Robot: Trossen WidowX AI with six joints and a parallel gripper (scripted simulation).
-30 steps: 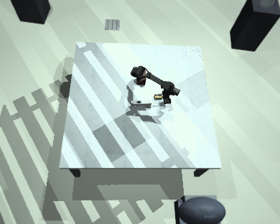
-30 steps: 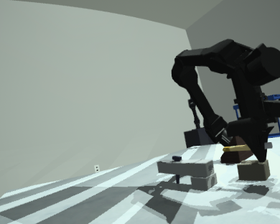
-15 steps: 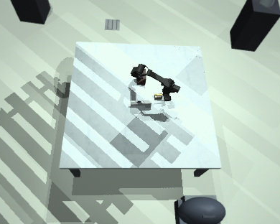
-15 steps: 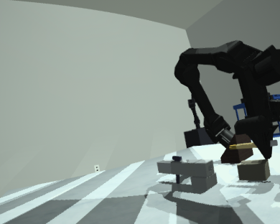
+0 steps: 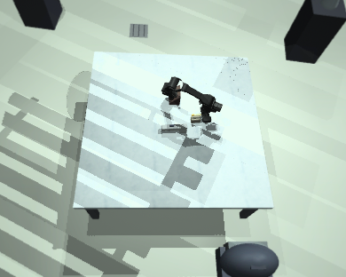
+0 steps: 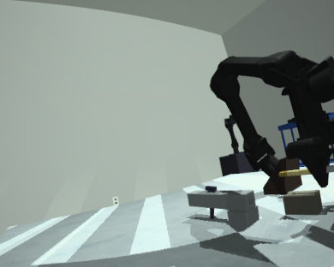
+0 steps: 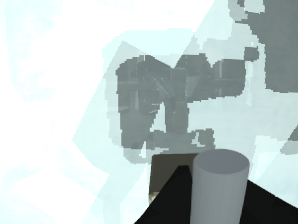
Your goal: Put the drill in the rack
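Now: the drill 10 mm ahead of my gripper tip, 40 mm to the right of it and 30 mm above it. The rest, counted from my gripper tip: grey block (120 mm ahead, 200 mm to the right, 10 mm below); thin dark pin (120 mm ahead, 220 mm to the right).
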